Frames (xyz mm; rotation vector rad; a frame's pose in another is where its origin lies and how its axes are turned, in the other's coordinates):
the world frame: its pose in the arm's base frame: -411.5 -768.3 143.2 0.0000 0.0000 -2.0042
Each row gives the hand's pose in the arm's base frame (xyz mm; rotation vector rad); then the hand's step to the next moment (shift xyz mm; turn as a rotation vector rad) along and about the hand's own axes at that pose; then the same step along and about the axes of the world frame.
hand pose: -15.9 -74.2 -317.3 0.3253 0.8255 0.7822
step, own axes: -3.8 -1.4 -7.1 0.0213 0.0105 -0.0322
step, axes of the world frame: 6.2 -4.1 -3.3 -0.0111 -0.0278 -0.0266
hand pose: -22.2 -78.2 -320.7 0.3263 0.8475 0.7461
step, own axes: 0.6 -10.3 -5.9 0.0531 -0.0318 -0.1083
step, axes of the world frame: 6.1 3.4 -9.6 0.0080 -0.0471 -0.1152
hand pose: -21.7 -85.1 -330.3 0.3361 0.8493 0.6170
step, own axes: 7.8 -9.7 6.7 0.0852 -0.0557 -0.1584
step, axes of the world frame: -2.7 12.8 -5.4 0.0109 -0.0614 -0.1777
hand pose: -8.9 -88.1 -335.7 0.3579 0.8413 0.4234
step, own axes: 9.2 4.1 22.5 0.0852 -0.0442 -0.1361
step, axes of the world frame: -13.8 17.9 9.9 -0.0015 -0.0508 -0.1586
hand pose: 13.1 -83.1 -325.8 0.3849 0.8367 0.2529
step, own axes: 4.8 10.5 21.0 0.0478 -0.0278 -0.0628
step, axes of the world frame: -13.5 14.0 14.0 0.0000 -0.0165 -0.0820
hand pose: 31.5 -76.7 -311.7 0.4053 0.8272 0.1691
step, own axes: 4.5 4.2 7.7 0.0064 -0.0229 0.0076
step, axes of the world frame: -6.4 6.7 3.3 0.0151 0.0176 -0.0092
